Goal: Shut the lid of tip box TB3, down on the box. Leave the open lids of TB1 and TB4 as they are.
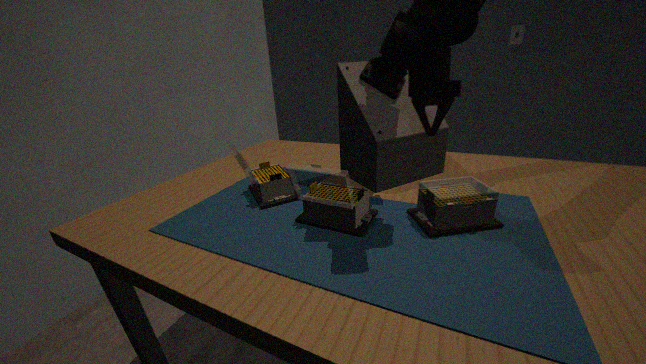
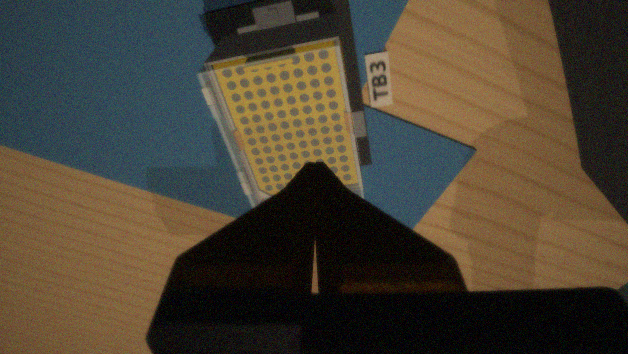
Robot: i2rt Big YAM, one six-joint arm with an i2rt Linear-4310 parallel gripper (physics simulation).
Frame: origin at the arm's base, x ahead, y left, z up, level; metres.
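Seen in the pictures: gripper, between the fingertips: [image 1: 431,135] [image 2: 315,177].
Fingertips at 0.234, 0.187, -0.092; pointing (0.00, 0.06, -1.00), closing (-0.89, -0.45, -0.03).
Observation:
Offsets run from my fingertips to a thing's top centre, as dx, dy, dz. "*": to the spot under its first point. Level surfaces: height alone.
Tip box TB3 {-0.017, +0.050, -0.100} [image 1: 460,212] [image 2: 290,117] stands at the right on the mat, with a yellow tip rack inside. Its clear lid {* -0.027, +0.106, -0.100} [image 1: 484,186] [image 2: 223,120] lies over the rack and looks down on the box; a small gap at the rim cannot be ruled out. The TB3 label {* -0.060, +0.015, -0.176} [image 2: 379,79] lies beside it. My gripper [image 1: 432,133] [image 2: 315,177] is shut and empty, raised above and behind TB3, apart from the lid. A middle box {+0.078, -0.168, -0.112} [image 1: 332,212] and a left box {+0.042, -0.383, -0.112} [image 1: 276,191] have open clear lids {* +0.177, -0.153, -0.038} [image 1: 317,173] {* +0.151, -0.382, -0.047} [image 1: 239,159]; their labels are unreadable.
A blue mat {dz -0.178} [image 1: 425,280] [image 2: 100,90] lies under the boxes on the wooden table {dz -0.181} [image 1: 150,200] [image 2: 90,260]. A large grey block with a sloped top [image 1: 410,159] stands behind the boxes, close behind the middle box's open lid.

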